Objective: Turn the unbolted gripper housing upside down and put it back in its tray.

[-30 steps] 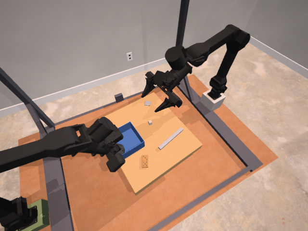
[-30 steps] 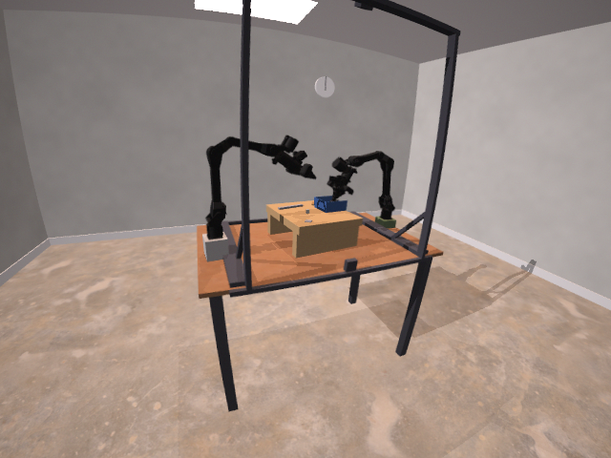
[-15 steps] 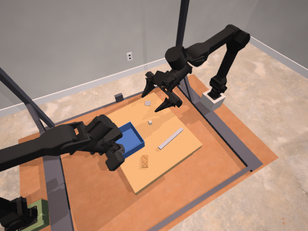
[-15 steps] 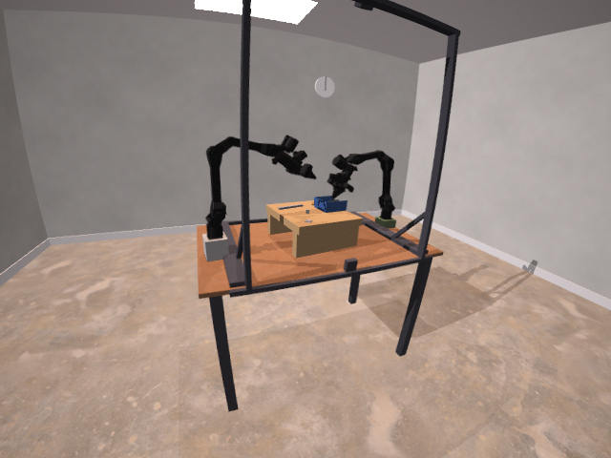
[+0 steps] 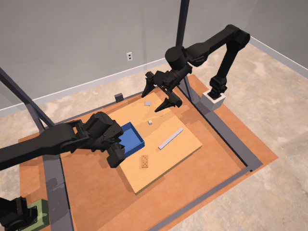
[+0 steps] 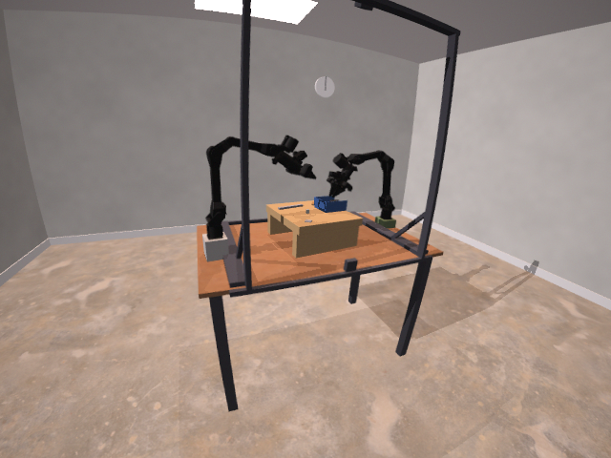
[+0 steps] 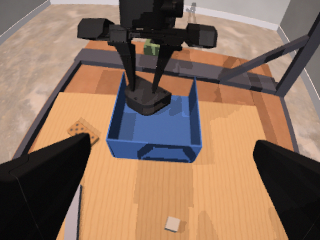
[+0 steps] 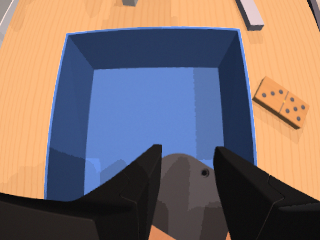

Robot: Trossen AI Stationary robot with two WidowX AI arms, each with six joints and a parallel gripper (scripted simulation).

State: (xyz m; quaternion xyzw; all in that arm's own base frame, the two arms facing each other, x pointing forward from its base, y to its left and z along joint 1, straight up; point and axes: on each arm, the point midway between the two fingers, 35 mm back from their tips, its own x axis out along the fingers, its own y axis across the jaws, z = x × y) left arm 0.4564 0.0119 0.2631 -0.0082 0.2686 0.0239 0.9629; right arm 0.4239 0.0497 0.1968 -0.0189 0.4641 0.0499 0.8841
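The gripper housing is 60 mm below my right hand and 10 mm to the right of it. The rest, counted from my right hand: wooden platform: 150 mm to the left, 150 mm below, 20 mm behind; then blue tray: 70 mm below, 60 mm to the left, 20 mm behind; then small cube: 190 mm to the left, 80 mm below, 50 mm behind.
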